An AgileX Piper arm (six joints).
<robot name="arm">
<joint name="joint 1" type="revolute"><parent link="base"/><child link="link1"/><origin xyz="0 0 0.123"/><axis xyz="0 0 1"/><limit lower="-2.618" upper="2.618"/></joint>
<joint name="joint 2" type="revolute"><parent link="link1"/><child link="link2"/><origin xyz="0 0 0"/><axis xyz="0 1 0"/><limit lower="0" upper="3.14"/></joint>
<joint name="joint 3" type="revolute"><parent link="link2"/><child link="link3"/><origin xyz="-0.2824 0 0.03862"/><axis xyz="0 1 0"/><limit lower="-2.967" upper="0"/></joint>
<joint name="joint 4" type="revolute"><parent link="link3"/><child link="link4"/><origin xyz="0.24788 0 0.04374"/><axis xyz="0.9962 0 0.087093"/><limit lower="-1.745" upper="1.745"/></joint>
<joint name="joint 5" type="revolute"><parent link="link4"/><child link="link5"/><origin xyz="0 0 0"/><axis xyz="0 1 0"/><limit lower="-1.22" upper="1.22"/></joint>
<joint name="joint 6" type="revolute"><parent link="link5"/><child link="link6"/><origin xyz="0.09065 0 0.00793"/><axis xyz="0.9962 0 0.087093"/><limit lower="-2.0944" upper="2.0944"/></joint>
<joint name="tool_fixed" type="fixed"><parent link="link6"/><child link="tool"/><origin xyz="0 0 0" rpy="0 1.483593 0"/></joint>
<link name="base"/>
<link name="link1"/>
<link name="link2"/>
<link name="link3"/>
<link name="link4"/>
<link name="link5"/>
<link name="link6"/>
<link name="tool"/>
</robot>
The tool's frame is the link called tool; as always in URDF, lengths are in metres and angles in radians.
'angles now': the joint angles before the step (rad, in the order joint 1, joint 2, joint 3, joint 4, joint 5, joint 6). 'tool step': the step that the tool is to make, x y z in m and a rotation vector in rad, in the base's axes. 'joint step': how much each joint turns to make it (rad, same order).
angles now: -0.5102 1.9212 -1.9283 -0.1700 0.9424 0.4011
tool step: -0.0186 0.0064 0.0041 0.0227 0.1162 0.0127
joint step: -0.0044 -0.0422 0.0238 -0.0078 0.1252 -0.0511
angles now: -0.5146 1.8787 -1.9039 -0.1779 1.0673 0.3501
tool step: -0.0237 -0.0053 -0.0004 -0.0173 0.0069 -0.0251
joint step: -0.0388 -0.0735 0.1102 -0.0125 -0.0418 -0.0090
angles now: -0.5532 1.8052 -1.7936 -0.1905 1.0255 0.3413
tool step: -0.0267 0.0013 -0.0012 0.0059 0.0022 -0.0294
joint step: -0.0354 -0.0877 0.1235 0.0041 -0.0312 0.0000
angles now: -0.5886 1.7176 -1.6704 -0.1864 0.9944 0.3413
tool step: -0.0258 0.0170 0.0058 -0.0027 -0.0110 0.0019
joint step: -0.0019 -0.1151 0.1232 0.0041 -0.0191 -0.0002
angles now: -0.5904 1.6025 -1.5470 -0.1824 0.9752 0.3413
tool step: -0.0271 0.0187 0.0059 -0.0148 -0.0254 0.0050
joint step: 0.0002 -0.1236 0.1212 0.0019 -0.0273 0.0002
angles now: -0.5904 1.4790 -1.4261 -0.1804 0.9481 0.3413
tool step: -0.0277 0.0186 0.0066 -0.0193 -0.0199 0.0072
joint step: -0.0001 -0.1216 0.0993 0.0001 -0.0062 -0.0081
